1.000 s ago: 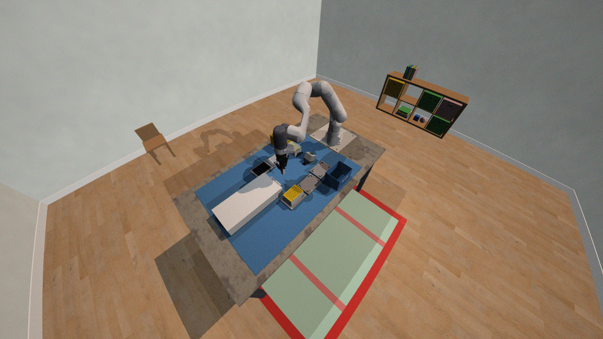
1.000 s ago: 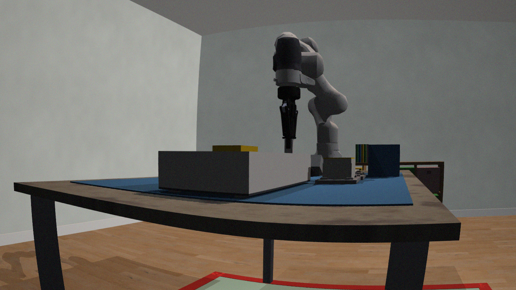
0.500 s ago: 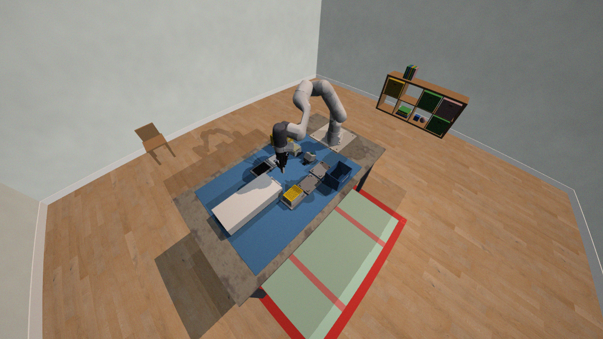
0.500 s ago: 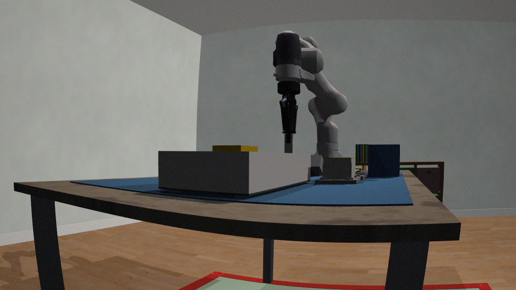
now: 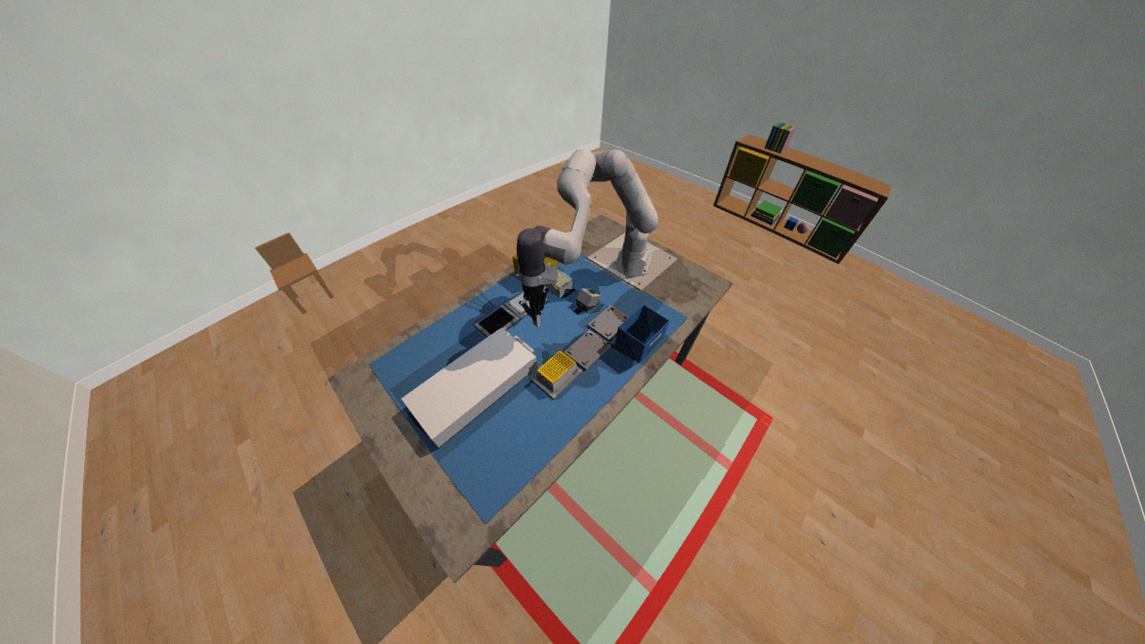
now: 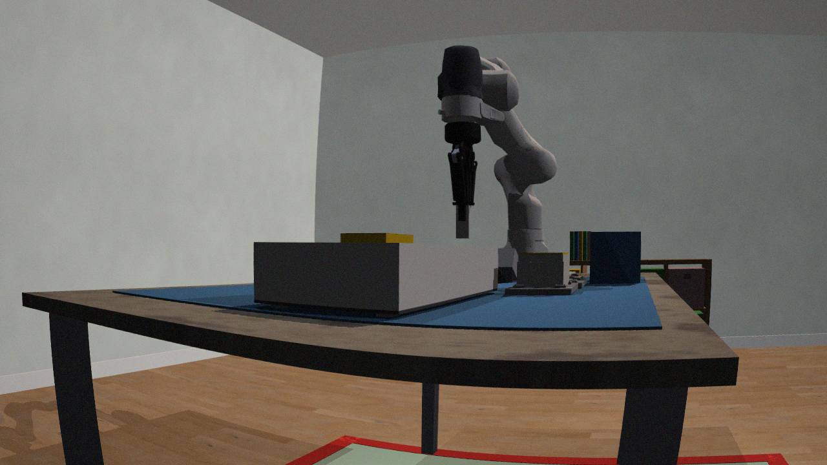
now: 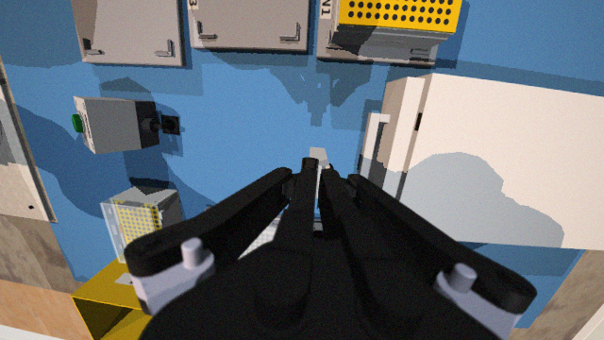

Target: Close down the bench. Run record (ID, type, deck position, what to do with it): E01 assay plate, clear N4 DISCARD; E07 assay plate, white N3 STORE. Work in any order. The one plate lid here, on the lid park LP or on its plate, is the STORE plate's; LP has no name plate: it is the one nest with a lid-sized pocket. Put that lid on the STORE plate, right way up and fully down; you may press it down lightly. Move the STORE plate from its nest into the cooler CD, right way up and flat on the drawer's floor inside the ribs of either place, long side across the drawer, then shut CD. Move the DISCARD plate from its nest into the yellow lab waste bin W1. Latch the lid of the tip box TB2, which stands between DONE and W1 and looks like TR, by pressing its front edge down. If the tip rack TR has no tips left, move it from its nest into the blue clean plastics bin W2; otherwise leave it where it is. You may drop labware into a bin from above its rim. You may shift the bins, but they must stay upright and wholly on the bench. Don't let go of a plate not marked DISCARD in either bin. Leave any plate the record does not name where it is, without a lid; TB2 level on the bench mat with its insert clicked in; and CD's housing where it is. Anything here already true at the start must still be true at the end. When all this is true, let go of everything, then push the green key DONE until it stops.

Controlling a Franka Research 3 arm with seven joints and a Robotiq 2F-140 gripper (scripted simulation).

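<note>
My hand is 18 cm to the left of the clear plate, 14 cm past it and 12 cm above it. From my hand the other things lie so: plate lid 18 cm ahead, 11 cm below, 3 cm to the right; tip rack TR 16 cm to the left, 10 cm ahead, 8 cm below; white plate 18 cm ahead, 11 cm below, 4 cm to the right.
</note>
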